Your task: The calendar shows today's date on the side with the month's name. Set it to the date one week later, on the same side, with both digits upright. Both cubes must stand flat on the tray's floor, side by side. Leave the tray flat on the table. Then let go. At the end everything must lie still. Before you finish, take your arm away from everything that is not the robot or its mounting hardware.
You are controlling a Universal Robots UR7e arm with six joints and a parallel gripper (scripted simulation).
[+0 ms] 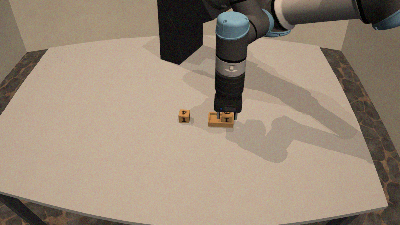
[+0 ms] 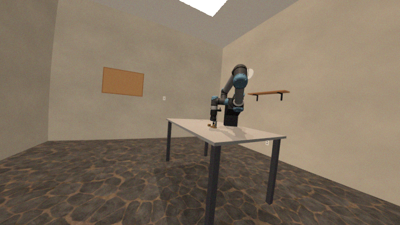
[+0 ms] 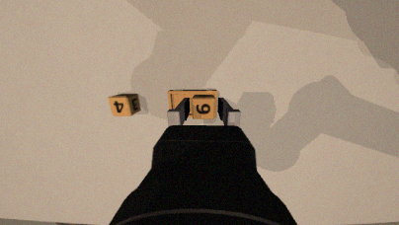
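My hand is 1 cm above the cube. From my hand the other things lie so: orange tray 3 cm below, 2 cm to the right.
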